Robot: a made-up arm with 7 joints.
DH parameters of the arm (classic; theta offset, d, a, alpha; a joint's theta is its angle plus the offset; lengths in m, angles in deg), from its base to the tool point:
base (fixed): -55.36 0 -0.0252 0
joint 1: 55.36 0.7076 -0.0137 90
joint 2: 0 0.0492 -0.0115 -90
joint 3: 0 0.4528 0.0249 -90
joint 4: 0 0.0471 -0.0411 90
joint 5: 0 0.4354 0.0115 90
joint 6: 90 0.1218 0.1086 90
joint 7: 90 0.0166 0.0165 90
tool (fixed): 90 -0.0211 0 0
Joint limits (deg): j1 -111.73..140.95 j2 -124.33..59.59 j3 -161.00..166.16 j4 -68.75..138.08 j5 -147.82..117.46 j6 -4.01..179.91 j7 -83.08..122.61
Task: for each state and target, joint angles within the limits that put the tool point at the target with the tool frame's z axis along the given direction. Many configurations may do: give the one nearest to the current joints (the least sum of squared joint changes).
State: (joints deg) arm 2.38 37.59 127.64 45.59 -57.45 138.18 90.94
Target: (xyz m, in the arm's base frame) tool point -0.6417 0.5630 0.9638 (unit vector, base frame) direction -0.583 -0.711 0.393
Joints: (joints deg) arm -36.14 59.59 125.66 48.37 -79.30 141.43 47.10
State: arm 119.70 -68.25 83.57 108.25 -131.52 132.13 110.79
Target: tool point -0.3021 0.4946 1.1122 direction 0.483 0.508 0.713
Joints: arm 94.94 -80.95 113.79 83.69 -134.97 139.17 77.66
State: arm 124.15 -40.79 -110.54 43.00 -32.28 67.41 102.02
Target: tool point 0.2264 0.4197 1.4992 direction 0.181 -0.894 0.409
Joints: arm 122.55 -22.94 -101.58 60.98 -20.30 69.09 105.29
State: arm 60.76 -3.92 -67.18 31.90 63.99 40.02 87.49
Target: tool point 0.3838 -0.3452 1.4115 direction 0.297 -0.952 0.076
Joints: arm 64.55 9.48 -85.77 55.44 45.54 33.05 41.90
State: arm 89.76 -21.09 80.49 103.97 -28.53 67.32 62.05
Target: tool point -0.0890 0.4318 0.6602 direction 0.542 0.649 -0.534
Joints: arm 56.87 -39.20 57.27 136.16 -3.04 57.56 64.85
